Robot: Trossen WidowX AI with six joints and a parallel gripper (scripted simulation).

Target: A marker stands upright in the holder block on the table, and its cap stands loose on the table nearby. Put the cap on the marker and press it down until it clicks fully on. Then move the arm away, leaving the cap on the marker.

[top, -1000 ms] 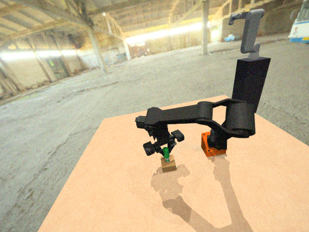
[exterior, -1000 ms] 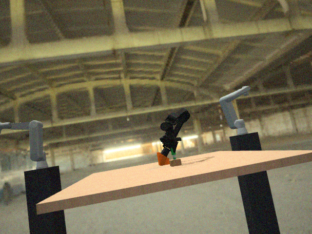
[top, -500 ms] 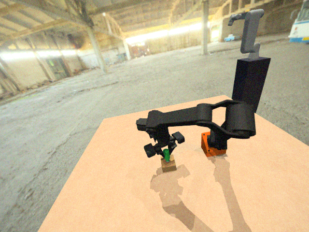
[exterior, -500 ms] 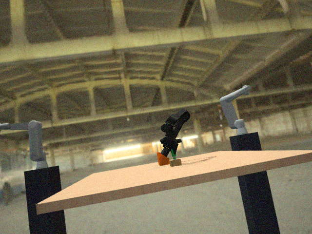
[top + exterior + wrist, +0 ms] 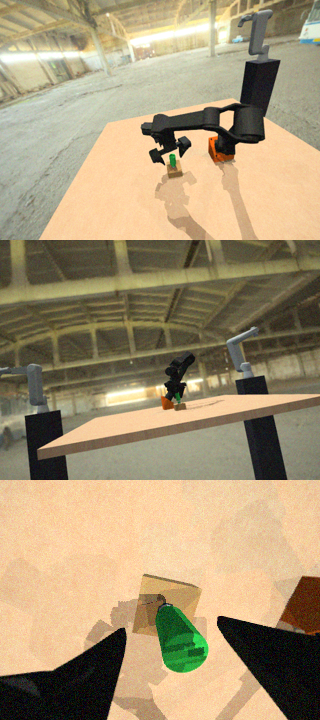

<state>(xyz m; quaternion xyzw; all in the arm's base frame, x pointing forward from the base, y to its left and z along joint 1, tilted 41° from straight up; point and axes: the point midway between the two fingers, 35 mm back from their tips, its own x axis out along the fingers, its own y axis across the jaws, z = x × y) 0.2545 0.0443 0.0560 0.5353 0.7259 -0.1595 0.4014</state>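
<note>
My gripper tip is now 1 cm below the green cap. Also, from my gripper tip: holder block (6 cm below).
</note>
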